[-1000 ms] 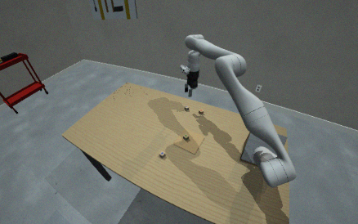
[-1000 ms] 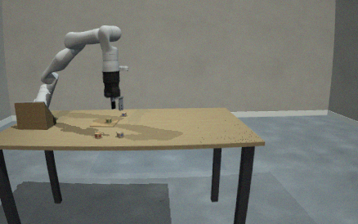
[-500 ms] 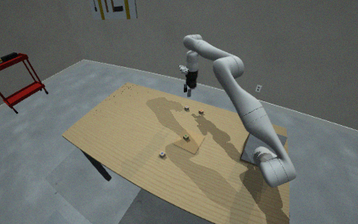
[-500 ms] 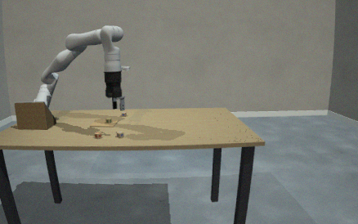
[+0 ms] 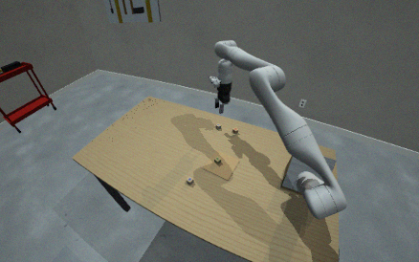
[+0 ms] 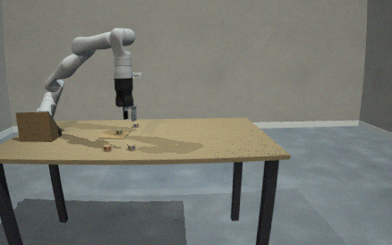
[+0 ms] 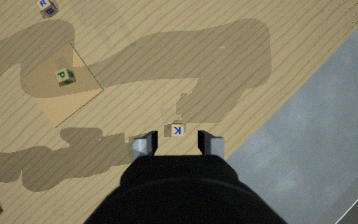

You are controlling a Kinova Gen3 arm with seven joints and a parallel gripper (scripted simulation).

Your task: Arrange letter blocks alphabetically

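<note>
Now: the blue K block 140 mm below my hand. Round my hand: reddish block 140 mm below, 110 mm behind, 10 mm to the right; then tan mat 250 mm to the left, 150 mm below, 130 mm behind; then green P block 250 mm to the left, 140 mm below, 100 mm behind.
</note>
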